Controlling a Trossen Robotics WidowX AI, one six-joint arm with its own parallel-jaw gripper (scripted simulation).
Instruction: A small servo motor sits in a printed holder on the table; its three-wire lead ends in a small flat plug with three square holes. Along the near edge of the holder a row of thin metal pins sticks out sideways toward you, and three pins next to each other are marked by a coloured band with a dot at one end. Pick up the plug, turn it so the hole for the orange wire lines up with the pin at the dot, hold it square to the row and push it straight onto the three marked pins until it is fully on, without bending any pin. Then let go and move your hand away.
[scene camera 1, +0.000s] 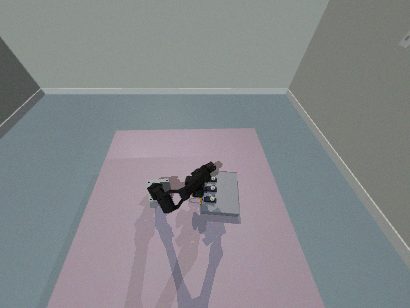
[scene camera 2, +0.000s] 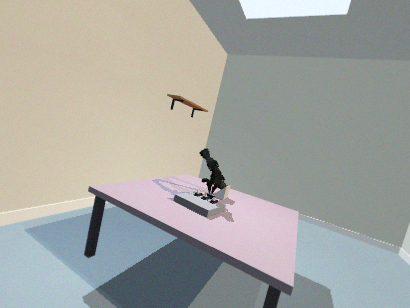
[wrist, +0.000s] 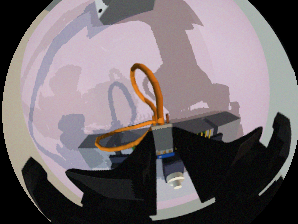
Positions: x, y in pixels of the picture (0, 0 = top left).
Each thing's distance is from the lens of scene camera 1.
grey printed holder (scene camera 1: 227, 203): 1.10 m
